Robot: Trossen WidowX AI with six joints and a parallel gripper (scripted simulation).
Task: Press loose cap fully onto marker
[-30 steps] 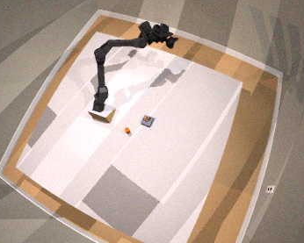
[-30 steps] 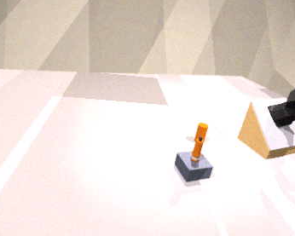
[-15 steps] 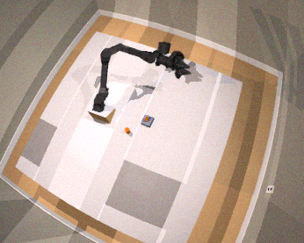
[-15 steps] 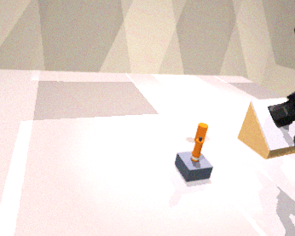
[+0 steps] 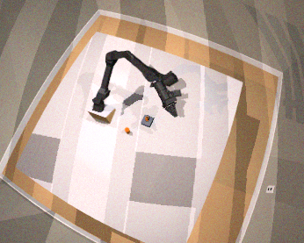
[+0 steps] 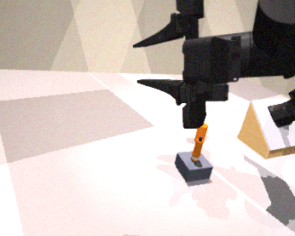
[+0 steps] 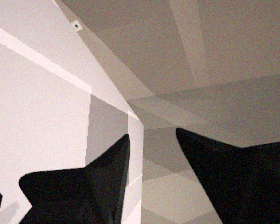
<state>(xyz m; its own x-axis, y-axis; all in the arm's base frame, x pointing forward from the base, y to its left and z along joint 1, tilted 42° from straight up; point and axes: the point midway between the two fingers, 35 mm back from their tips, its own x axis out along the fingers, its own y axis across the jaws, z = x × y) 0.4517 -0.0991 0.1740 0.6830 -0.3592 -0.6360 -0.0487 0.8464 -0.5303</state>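
The orange cap lies 270 mm behind my gripper tip, 90 mm to the right of it and 230 mm below it.
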